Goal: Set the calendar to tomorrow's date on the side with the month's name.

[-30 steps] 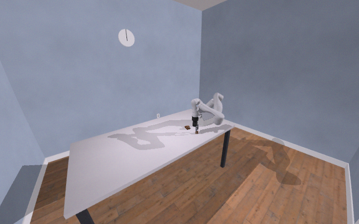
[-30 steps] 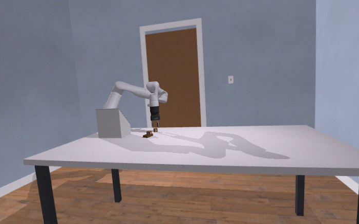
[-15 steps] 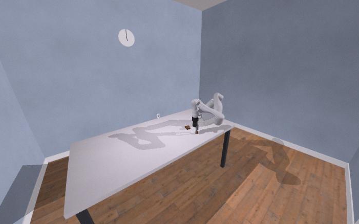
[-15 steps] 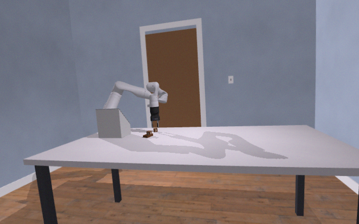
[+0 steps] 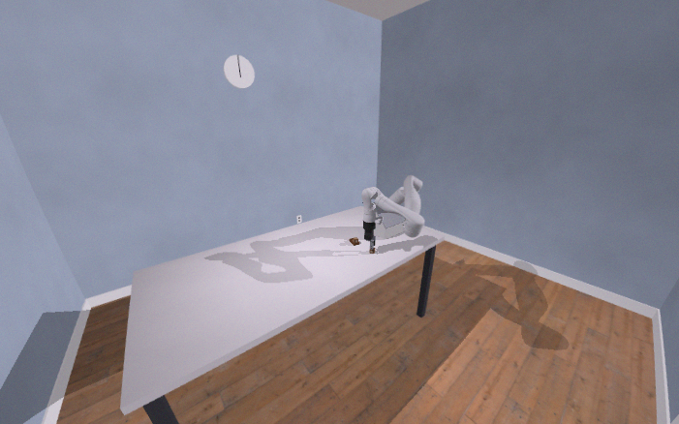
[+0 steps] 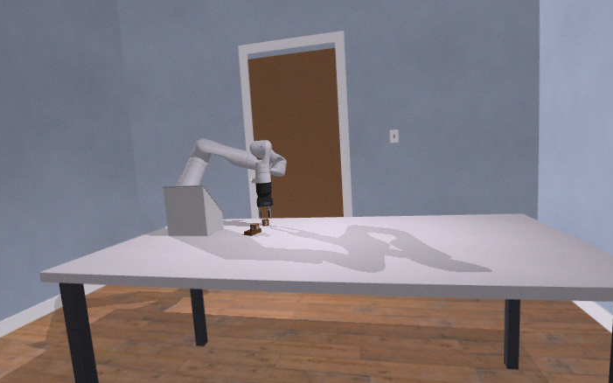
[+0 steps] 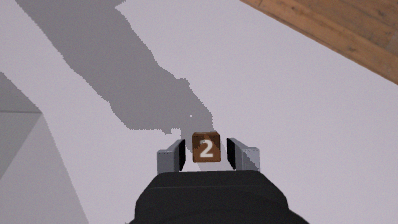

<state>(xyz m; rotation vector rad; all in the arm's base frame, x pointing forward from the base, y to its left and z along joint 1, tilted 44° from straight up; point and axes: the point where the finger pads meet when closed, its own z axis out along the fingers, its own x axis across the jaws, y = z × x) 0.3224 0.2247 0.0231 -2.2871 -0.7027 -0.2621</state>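
The brown cube is 40 mm below my hand.
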